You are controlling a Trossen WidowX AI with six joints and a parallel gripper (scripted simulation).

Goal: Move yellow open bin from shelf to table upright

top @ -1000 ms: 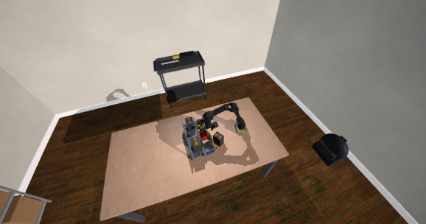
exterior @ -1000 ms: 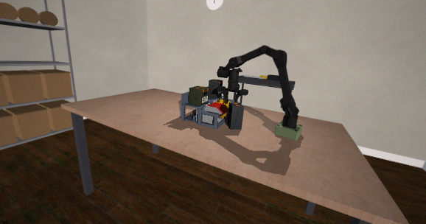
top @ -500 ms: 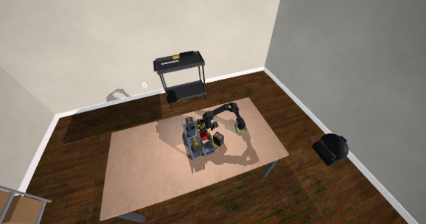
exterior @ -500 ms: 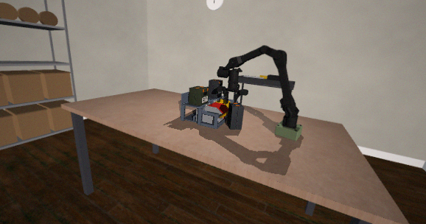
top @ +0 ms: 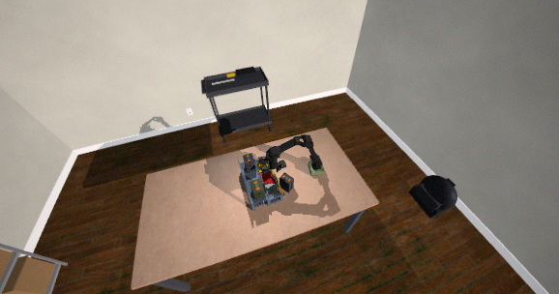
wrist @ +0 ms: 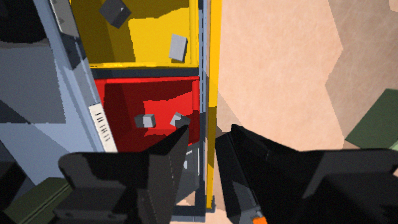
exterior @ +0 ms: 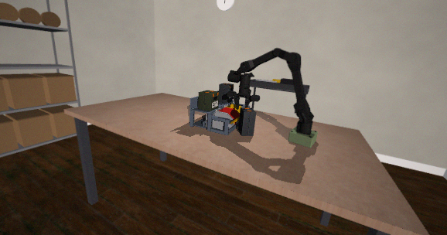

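My gripper is now 7 cm above the yellow bar. From my hand the other things lie so: yellow open bin (9 cm ahead, 10 cm to the right, 9 cm below); red bin (8 cm ahead, 1 cm to the left, 9 cm below); black box (7 cm behind, 9 cm to the left, 6 cm below).
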